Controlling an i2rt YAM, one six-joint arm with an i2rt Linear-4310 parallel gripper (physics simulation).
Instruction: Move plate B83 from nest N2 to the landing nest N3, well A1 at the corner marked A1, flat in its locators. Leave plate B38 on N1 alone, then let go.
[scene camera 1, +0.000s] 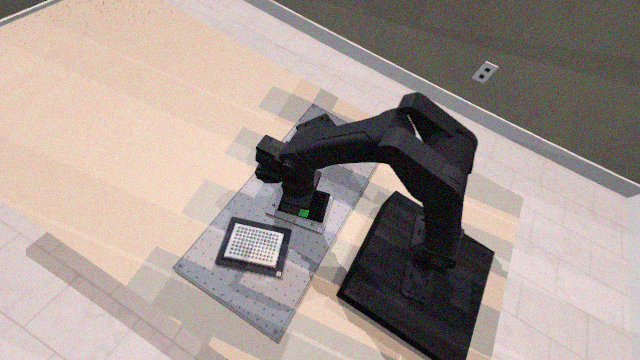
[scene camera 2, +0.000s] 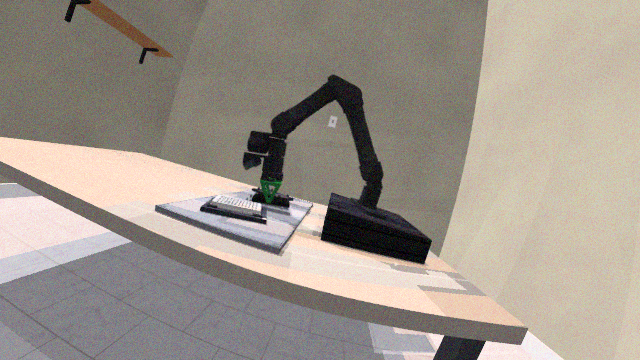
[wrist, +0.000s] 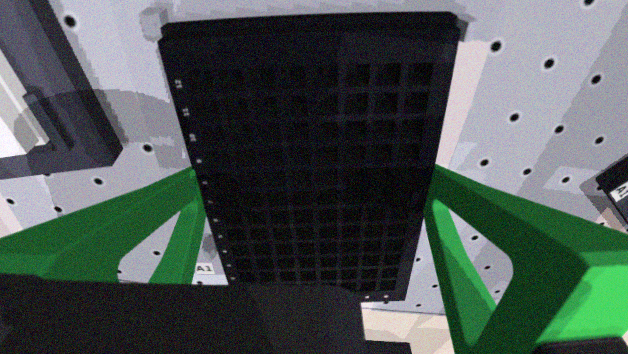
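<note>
Black plate B83 (scene camera 1: 322, 202) (scene camera 2: 283, 201) (wrist: 315, 100) is level between the green fingers of my gripper (scene camera 1: 301, 205) (scene camera 2: 270, 192) (wrist: 314, 177), which is shut on its long sides. It is over a light grey nest (scene camera 1: 300, 223) (wrist: 151, 24), the middle one; its number is not readable. In the wrist view the low-numbered end is by the nest's A1 label (wrist: 204, 268). Whether the plate rests fully down is hard to tell. White plate B38 (scene camera 1: 253, 244) (scene camera 2: 235, 202) (wrist: 10, 130) sits in dark nest N1 (scene camera 1: 247, 266) (scene camera 2: 232, 213) (wrist: 85, 125).
Another dark nest (scene camera 1: 310, 121) (wrist: 606, 180) with an A1 label stands on the other side, partly behind the arm in scene camera 1. All stand on a perforated grey board (scene camera 1: 240, 297) (scene camera 2: 280, 243). The black arm base (scene camera 1: 375, 270) (scene camera 2: 375, 230) is beside the board.
</note>
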